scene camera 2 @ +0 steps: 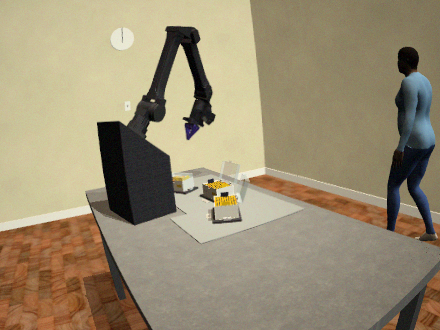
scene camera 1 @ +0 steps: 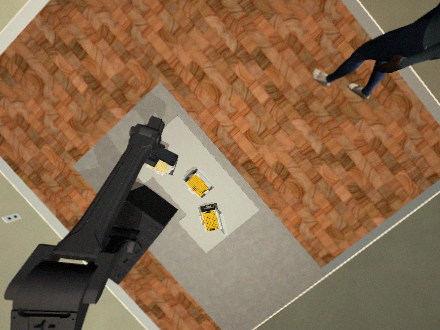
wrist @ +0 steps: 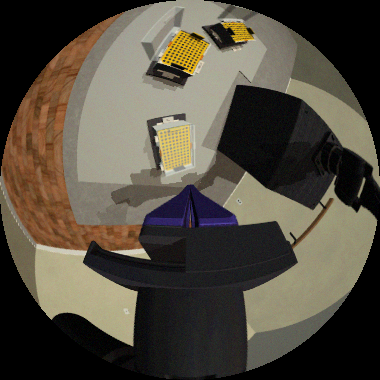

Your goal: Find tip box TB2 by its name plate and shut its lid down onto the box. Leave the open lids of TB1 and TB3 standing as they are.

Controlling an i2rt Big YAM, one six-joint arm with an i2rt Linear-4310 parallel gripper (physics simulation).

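Places are measured from the arm's base along level axes (x up, y back, z right), in metres.
Pixels of known places: gripper, fingertip midpoint: [scene camera 2: 187,139] [wrist: 189,189]; arm's base, link origin: [scene camera 2: 132,135] [wrist: 325,153].
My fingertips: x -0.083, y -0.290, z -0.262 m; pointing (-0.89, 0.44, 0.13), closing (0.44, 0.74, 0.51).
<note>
Ahead of a thing's pixels: the offset from my fingertips to its top centre. "spot": to the spot under its first point. Level surfaces: height alone.
TB2 {dx -0.165, dy +0.075, dz +0.004 m} [scene camera 1: 162,167] [scene camera 2: 183,183] [wrist: 174,147] is the yellow-racked box nearest my gripper; its clear lid lies down over its top. Its name plate is too small to read here. TB3 {dx -0.168, dy -0.056, dz +0.224 m} [scene camera 1: 198,184] [scene camera 2: 217,190] [wrist: 185,52] is the middle box, and its clear lid {spot: dx -0.138, dy -0.128, dz +0.208 m} [scene camera 2: 230,171] [wrist: 162,32] stands open. TB1 [scene camera 1: 210,220] [scene camera 2: 226,209] [wrist: 239,31] is farthest, with its clear lid {dx -0.089, dy -0.069, dz +0.466 m} [scene camera 1: 223,223] [scene camera 2: 243,187] standing open. My gripper [scene camera 2: 189,138] [wrist: 189,189] is shut and empty, high above the table near TB2. In scene camera 1 the arm hides its fingertips and part of TB2.
The boxes stand on a pale mat {dx -0.242 m} [scene camera 1: 240,202] [scene camera 2: 200,235] [wrist: 100,150] on the grey table {dx -0.245 m} [scene camera 1: 280,255] [scene camera 2: 280,270]. A tall black block [scene camera 1: 152,210] [scene camera 2: 135,175] [wrist: 260,135] stands beside the mat near the arm's base. A person [scene camera 1: 370,65] [scene camera 2: 415,120] stands beyond the table.
</note>
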